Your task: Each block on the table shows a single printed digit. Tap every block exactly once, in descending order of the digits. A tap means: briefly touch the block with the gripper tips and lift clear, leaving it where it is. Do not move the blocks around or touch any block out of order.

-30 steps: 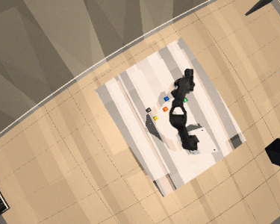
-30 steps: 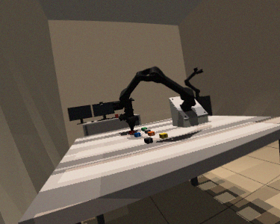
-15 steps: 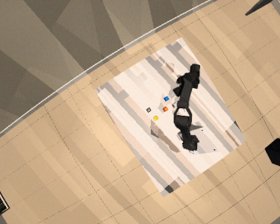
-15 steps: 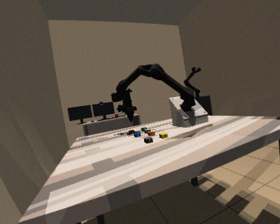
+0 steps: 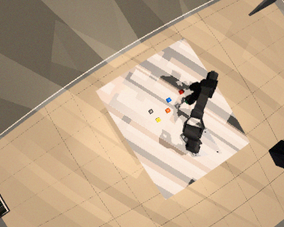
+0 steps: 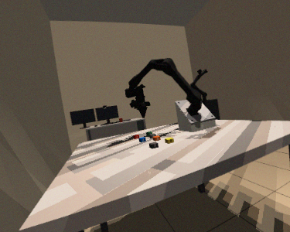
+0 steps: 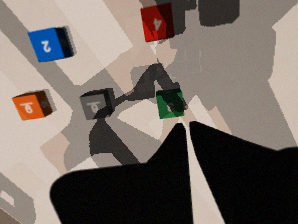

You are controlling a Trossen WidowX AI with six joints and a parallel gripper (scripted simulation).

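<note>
My gripper tip is now 20 mm past the green block and 110 mm above it. The rest, counted from my gripper tip: grey block (10 mm behind, 100 mm to the left, 110 mm below); red block (70 mm ahead, 10 mm to the left, 110 mm below); blue block (70 mm ahead, 130 mm to the left, 110 mm below).
</note>
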